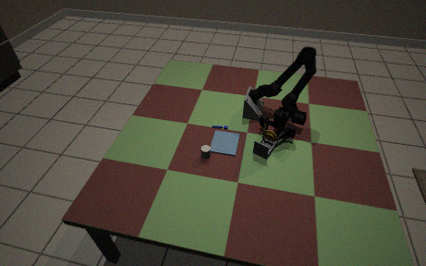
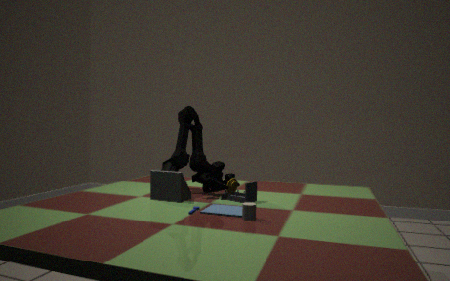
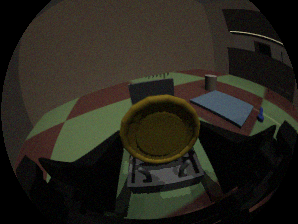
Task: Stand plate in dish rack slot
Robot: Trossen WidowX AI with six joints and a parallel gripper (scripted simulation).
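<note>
Right now the yellow plate is 10 mm behind my gripper tip. Also, from my gripper tip: blue mat 60 mm ahead, 200 mm to the right, 50 mm below; grey dish rack 20 mm ahead, 10 mm to the right, 30 mm below; blue spoon 40 mm behind, 260 mm to the right, 50 mm below.
</note>
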